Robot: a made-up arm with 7 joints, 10 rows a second.
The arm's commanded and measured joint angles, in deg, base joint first. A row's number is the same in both.
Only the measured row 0 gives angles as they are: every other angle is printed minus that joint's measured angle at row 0.
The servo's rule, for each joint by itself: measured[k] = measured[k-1] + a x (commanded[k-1-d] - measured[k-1]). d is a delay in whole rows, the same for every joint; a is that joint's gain. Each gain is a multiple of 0.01, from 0.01 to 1. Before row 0 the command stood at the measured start. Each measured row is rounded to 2 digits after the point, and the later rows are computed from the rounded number. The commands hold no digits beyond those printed.
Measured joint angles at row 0: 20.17, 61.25, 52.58, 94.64, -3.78, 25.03, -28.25
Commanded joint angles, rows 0 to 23: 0.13, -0.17, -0.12, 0.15, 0.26, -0.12, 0.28; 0.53, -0.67, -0.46, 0.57, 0.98, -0.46, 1.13; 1.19, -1.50, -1.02, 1.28, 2.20, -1.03, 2.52; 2.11, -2.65, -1.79, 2.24, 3.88, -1.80, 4.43; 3.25, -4.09, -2.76, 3.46, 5.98, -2.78, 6.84; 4.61, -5.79, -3.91, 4.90, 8.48, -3.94, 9.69; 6.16, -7.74, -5.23, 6.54, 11.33, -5.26, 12.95; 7.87, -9.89, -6.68, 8.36, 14.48, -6.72, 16.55; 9.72, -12.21, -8.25, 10.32, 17.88, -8.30, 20.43; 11.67, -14.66, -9.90, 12.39, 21.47, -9.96, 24.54; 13.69, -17.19, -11.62, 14.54, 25.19, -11.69, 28.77; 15.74, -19.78, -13.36, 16.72, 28.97, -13.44, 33.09; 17.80, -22.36, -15.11, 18.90, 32.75, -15.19, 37.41; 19.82, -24.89, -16.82, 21.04, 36.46, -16.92, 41.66; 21.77, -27.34, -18.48, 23.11, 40.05, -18.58, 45.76; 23.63, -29.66, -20.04, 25.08, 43.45, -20.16, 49.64; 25.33, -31.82, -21.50, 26.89, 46.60, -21.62, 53.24; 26.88, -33.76, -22.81, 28.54, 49.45, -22.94, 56.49; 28.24, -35.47, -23.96, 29.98, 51.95, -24.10, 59.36; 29.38, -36.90, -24.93, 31.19, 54.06, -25.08, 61.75; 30.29, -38.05, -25.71, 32.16, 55.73, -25.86, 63.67; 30.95, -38.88, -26.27, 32.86, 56.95, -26.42, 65.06; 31.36, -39.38, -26.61, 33.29, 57.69, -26.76, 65.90; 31.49, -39.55, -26.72, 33.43, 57.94, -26.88, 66.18
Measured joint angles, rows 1 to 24: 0.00, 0.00, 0.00, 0.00, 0.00, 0.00, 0.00; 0.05, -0.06, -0.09, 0.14, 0.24, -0.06, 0.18; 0.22, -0.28, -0.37, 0.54, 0.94, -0.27, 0.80; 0.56, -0.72, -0.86, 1.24, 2.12, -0.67, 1.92; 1.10, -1.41, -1.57, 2.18, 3.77, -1.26, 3.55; 1.85, -2.37, -2.47, 3.38, 5.85, -2.05, 5.69; 2.82, -3.60, -3.56, 4.81, 8.32, -3.03, 8.29; 3.99, -5.09, -4.83, 6.44, 11.15, -4.19, 11.32; 5.35, -6.82, -6.24, 8.24, 14.28, -5.51, 14.72; 6.88, -8.76, -7.77, 10.20, 17.66, -6.96, 18.43; 8.56, -10.88, -9.39, 12.26, 21.24, -8.52, 22.40; 10.36, -13.15, -11.08, 14.40, 24.95, -10.17, 26.54; 12.24, -15.54, -12.81, 16.58, 28.73, -11.87, 30.80; 14.19, -18.00, -14.56, 18.76, 32.51, -13.60, 35.10; 16.16, -20.48, -16.28, 20.90, 36.22, -15.33, 39.36; 18.12, -22.95, -17.95, 22.98, 39.82, -17.02, 43.52; 20.05, -25.37, -19.54, 24.95, 43.23, -18.65, 47.50; 21.90, -27.69, -21.03, 26.77, 46.40, -20.19, 51.23; 23.64, -29.88, -22.38, 28.43, 49.27, -21.62, 54.65; 25.25, -31.89, -23.58, 29.89, 51.79, -22.91, 57.71; 26.70, -33.69, -24.61, 31.11, 53.92, -24.04, 60.34; 27.96, -35.26, -25.45, 32.10, 55.62, -24.99, 62.50; 29.01, -36.56, -26.07, 32.81, 56.87, -25.73, 64.16; 29.83, -37.58, -26.48, 33.26, 57.64, -26.27, 65.29
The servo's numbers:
d 1
a 0.35 0.36 0.76 0.94 0.94 0.52 0.65

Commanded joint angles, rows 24 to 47: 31.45, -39.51, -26.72, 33.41, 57.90, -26.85, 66.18; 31.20, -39.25, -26.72, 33.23, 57.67, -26.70, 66.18; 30.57, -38.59, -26.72, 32.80, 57.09, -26.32, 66.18; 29.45, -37.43, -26.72, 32.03, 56.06, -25.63, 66.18; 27.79, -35.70, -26.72, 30.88, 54.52, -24.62, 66.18; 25.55, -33.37, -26.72, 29.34, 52.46, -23.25, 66.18; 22.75, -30.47, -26.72, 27.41, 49.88, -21.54, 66.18; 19.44, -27.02, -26.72, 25.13, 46.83, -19.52, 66.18; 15.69, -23.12, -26.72, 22.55, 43.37, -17.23, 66.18; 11.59, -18.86, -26.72, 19.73, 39.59, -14.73, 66.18; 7.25, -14.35, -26.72, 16.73, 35.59, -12.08, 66.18; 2.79, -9.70, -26.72, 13.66, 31.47, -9.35, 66.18; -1.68, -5.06, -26.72, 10.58, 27.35, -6.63, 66.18; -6.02, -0.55, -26.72, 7.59, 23.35, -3.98, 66.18; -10.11, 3.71, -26.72, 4.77, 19.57, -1.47, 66.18; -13.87, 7.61, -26.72, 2.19, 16.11, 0.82, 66.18; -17.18, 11.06, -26.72, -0.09, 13.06, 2.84, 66.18; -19.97, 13.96, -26.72, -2.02, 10.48, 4.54, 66.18; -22.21, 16.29, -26.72, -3.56, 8.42, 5.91, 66.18; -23.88, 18.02, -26.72, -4.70, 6.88, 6.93, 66.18; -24.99, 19.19, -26.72, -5.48, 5.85, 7.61, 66.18; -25.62, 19.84, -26.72, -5.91, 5.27, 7.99, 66.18; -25.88, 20.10, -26.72, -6.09, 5.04, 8.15, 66.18; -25.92, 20.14, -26.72, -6.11, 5.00, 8.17, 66.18
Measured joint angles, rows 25 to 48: 30.41, -38.29, -26.66, 33.42, 57.92, -26.59, 65.87; 30.77, -38.73, -26.71, 33.41, 57.90, -26.73, 66.07; 30.92, -38.92, -26.72, 33.24, 57.68, -26.71, 66.14; 30.80, -38.80, -26.72, 32.83, 57.13, -26.51, 66.17; 30.33, -38.31, -26.72, 32.08, 56.12, -26.05, 66.18; 29.44, -37.37, -26.72, 30.95, 54.62, -25.31, 66.18; 28.08, -35.93, -26.72, 29.44, 52.59, -24.24, 66.18; 26.21, -33.96, -26.72, 27.53, 50.04, -22.84, 66.18; 23.84, -31.46, -26.72, 25.27, 47.02, -21.11, 66.18; 20.99, -28.46, -26.72, 22.71, 43.59, -19.09, 66.18; 17.70, -25.00, -26.72, 19.91, 39.83, -16.82, 66.18; 14.04, -21.17, -26.72, 16.92, 35.84, -14.36, 66.18; 10.10, -17.04, -26.72, 13.86, 31.73, -11.75, 66.18; 5.98, -12.73, -26.72, 10.78, 27.61, -9.09, 66.18; 1.78, -8.35, -26.72, 7.78, 23.61, -6.43, 66.18; -2.38, -4.01, -26.72, 4.95, 19.81, -3.85, 66.18; -6.40, 0.17, -26.72, 2.36, 16.33, -1.42, 66.18; -10.17, 4.09, -26.72, 0.06, 13.26, 0.80, 66.18; -13.60, 7.64, -26.72, -1.90, 10.65, 2.74, 66.18; -16.61, 10.75, -26.72, -3.46, 8.55, 4.39, 66.18; -19.15, 13.37, -26.72, -4.63, 6.98, 5.71, 66.18; -21.19, 15.47, -26.72, -5.43, 5.92, 6.70, 66.18; -22.74, 17.04, -26.72, -5.88, 5.31, 7.37, 66.18; -23.84, 18.14, -26.72, -6.08, 5.06, 7.78, 66.18
